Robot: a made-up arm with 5 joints.
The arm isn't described. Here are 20 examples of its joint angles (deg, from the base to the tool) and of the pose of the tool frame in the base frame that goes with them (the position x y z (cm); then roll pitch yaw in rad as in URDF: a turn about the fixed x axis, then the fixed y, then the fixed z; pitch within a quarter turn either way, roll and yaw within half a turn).
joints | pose
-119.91 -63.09 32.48 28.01 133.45 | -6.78 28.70 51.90 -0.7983 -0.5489 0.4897
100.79 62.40 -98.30 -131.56 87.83 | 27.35 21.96 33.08 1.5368 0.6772 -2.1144
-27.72 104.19 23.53 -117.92 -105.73 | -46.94 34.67 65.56 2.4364 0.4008 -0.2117
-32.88 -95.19 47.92 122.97 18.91 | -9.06 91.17 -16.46 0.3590 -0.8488 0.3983
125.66 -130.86 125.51 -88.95 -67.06 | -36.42 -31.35 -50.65 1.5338 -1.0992 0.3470
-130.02 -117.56 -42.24 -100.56 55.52 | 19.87 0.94 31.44 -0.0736 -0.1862 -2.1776
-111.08 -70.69 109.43 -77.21 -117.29 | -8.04 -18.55 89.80 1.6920 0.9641 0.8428
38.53 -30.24 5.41 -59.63 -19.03 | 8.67 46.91 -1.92 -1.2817 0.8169 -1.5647
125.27 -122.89 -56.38 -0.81 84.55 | -33.37 -31.82 -35.11 -1.6941 -0.4924 -2.2442
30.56 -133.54 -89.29 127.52 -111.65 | -64.85 3.75 -27.66 0.6847 -0.8908 -0.8250
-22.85 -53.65 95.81 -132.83 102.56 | 5.82 102.97 39.75 1.9998 -0.2649 -1.9343
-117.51 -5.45 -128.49 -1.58 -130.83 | 16.29 -18.82 67.12 0.2931 -0.0551 0.0592
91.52 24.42 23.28 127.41 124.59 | 70.40 59.58 -27.55 2.8188 0.3308 2.6994
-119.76 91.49 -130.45 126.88 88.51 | 23.59 -95.81 -11.69 -2.1509 0.2396 0.9883
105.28 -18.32 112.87 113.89 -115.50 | 66.34 -32.13 -28.03 -3.0808 0.8592 -2.4337
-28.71 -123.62 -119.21 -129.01 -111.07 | -55.15 2.14 15.30 -0.2347 -0.6452 0.5891
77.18 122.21 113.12 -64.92 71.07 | 14.03 22.69 -38.66 0.6999 -1.0155 -3.1037
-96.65 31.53 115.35 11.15 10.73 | 23.68 -19.48 33.74 -0.5327 -0.1226 -0.4817
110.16 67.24 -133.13 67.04 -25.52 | 16.98 43.66 -50.30 1.1861 -0.6320 0.4359
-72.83 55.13 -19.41 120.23 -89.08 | 39.41 -54.19 68.07 -3.0231 0.2617 -3.0011
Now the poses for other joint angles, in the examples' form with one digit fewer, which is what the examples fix.
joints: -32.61 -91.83 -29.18 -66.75 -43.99
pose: 14.5 27.0 30.2 -2.850 0.069 2.526
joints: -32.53 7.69 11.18 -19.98 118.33
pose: 7.8 32.0 21.3 -1.682 0.211 0.056
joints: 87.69 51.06 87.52 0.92 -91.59
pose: 14.0 21.8 -17.2 -1.474 -0.015 0.892
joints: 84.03 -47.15 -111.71 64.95 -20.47
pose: 39.9 -29.9 -39.6 1.125 -0.896 -1.503
